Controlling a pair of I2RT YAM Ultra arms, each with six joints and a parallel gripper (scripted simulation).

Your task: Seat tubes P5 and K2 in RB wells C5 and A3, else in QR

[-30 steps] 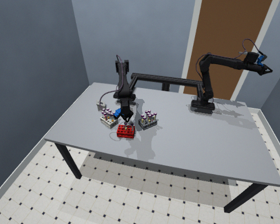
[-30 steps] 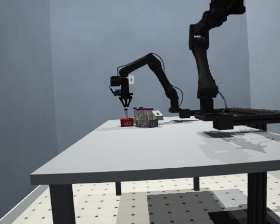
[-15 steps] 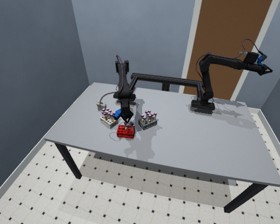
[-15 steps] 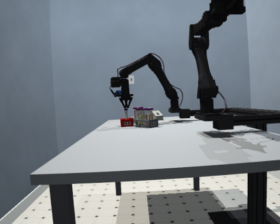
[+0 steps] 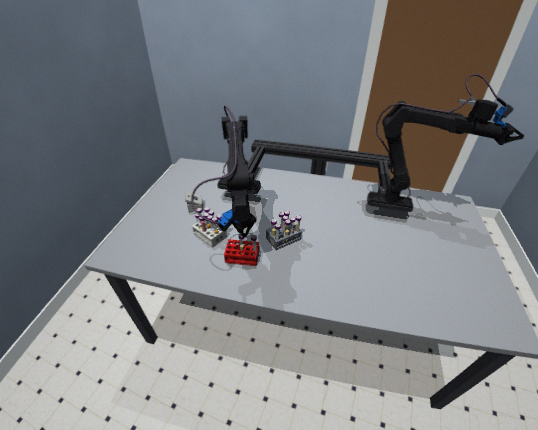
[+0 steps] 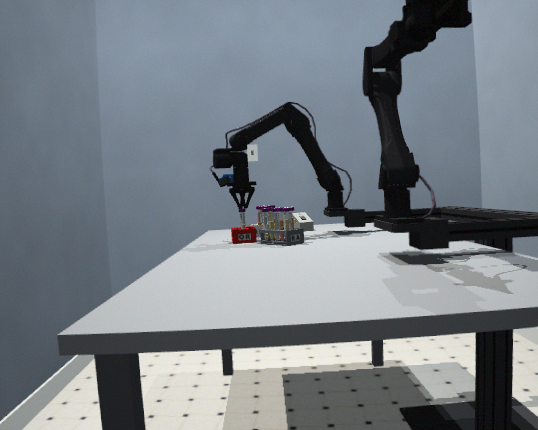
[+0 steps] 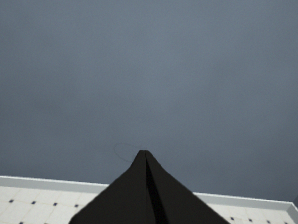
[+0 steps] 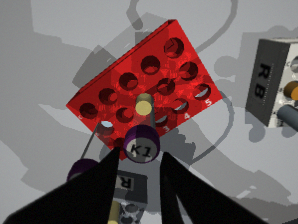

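Observation:
Right now my right hand is 10 mm to the left of the red rack QR and 110 mm above it. From my right hand the other things lie so: grey rack RA 130 mm behind, 140 mm to the left, 110 mm below; pale box 270 mm behind, 310 mm to the right, 90 mm below; white rack RB 90 mm behind, 180 mm to the right, 110 mm below.

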